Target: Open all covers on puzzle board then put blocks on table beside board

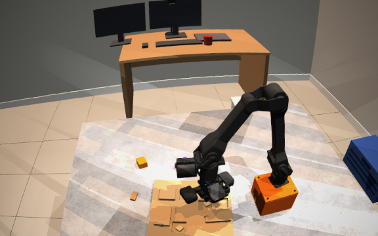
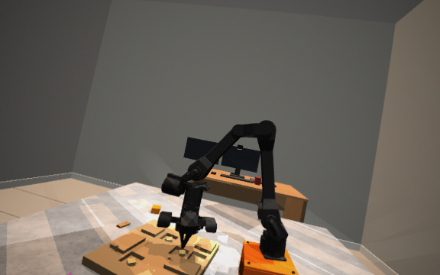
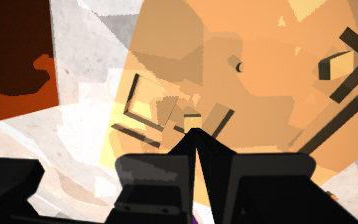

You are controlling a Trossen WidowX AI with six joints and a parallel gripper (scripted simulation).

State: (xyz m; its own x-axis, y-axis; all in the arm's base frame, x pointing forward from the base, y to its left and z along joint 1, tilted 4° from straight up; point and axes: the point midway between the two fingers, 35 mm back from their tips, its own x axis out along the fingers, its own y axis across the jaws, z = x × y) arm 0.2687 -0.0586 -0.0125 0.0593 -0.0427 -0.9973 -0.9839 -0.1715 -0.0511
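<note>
Right now my gripper tip is 5 cm short of the tan puzzle board and 1 cm above it. From my gripper tip the other things lie so: flat brown piece: 25 cm ahead, 13 cm to the right, 3 cm below.
</note>
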